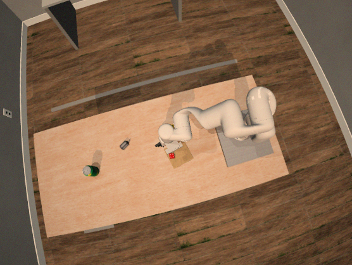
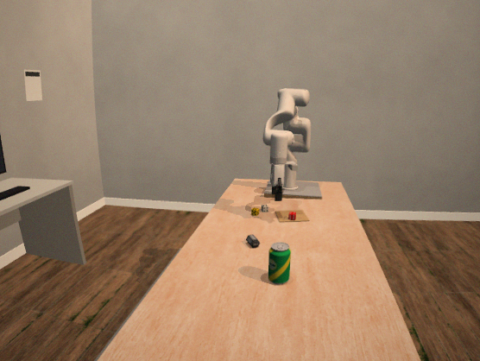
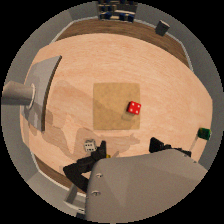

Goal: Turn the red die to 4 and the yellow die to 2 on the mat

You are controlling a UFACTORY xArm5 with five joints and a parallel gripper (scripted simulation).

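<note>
My hand is 11 cm to the left of the yellow die, 10 cm above it and 2 cm past it. Also, from my hand: brown mat 11 cm below, 7 cm to the left, 5 cm behind; then white die 10 cm below, 8 cm to the right, 7 cm behind; then red die 9 cm below, 8 cm to the left.
</note>
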